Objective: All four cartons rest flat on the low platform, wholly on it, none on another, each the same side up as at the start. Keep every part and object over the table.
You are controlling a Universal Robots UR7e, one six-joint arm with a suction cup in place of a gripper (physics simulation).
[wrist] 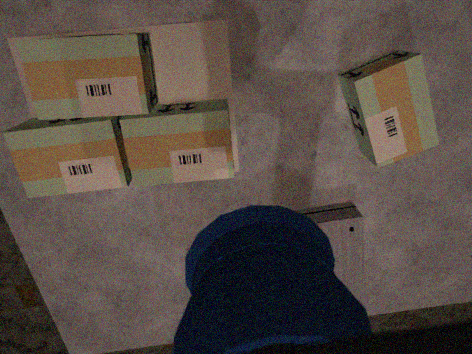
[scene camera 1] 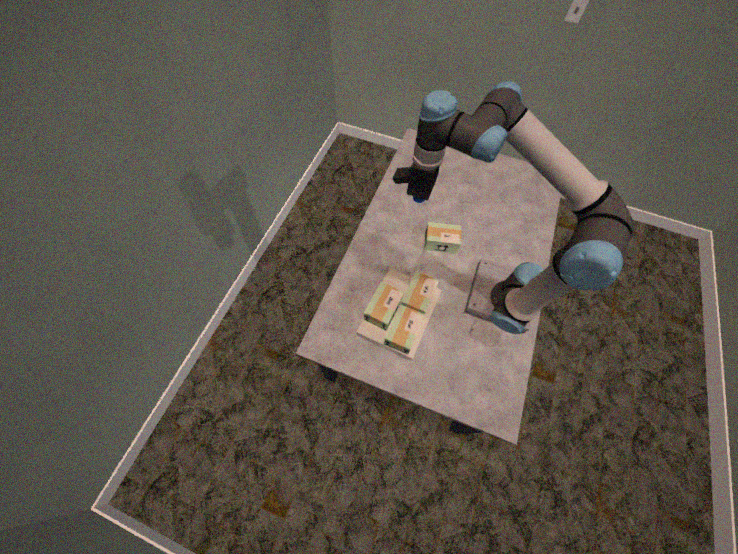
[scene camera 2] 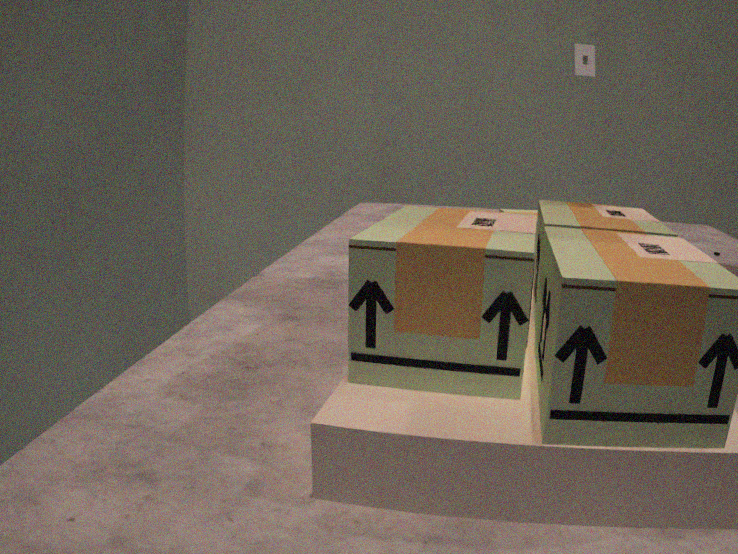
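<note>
Three green cartons with orange tape lie flat, side by side, labels up, on the low pale platform: the left carton, the front carton and the back carton. A bare part of the platform shows behind the left carton. The fourth carton stands on the table, apart from the platform, label up. My suction cup is open, holding nothing, raised beyond the fourth carton; it does not show in scene camera 2.
The grey table carries everything. The arm's base plate is at the right of the platform in scene camera 1. The arm arches over the table's right side. The table's left edge runs near the platform.
</note>
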